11 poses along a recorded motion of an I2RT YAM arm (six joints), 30 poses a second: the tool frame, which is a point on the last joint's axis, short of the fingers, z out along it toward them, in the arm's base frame.
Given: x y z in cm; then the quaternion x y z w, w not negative.
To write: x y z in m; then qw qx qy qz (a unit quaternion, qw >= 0). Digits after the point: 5 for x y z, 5 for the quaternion.
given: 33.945 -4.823 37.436 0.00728 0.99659 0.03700 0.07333
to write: 0.33945 -0.04823 0.37436 0.07333 0.00728 0.99659 0.03700
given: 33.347 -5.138 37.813 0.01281 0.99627 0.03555 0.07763
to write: 0.33347 -0.05138 0.37813 0.07763 0.01281 0.99627 0.03555
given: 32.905 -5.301 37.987 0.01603 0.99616 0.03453 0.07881
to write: 0.32905 -0.05301 0.37987 0.07881 0.01603 0.99616 0.03453
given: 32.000 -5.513 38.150 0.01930 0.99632 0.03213 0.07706
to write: 0.32000 -0.05513 0.38150 0.07706 0.01930 0.99632 0.03213
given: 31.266 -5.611 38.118 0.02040 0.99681 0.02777 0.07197
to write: 0.31266 -0.05611 0.38118 0.07197 0.02040 0.99681 0.02777
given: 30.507 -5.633 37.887 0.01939 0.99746 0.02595 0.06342
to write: 0.30507 -0.05633 0.37887 0.06342 0.01939 0.99746 0.02595
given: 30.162 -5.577 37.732 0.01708 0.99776 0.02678 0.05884
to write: 0.30162 -0.05577 0.37732 0.05884 0.01708 0.99776 0.02678
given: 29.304 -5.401 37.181 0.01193 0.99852 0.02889 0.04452
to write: 0.29304 -0.05401 0.37181 0.04452 0.01193 0.99852 0.02889
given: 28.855 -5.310 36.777 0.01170 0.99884 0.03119 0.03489
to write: 0.28855 -0.05310 0.36777 0.03489 0.01170 0.99884 0.03119
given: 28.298 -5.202 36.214 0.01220 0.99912 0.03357 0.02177
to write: 0.28298 -0.05202 0.36214 0.02177 0.01220 0.99912 0.03357
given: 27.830 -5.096 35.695 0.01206 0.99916 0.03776 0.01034
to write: 0.27830 -0.05096 0.35695 0.01034 0.01206 0.99916 0.03776
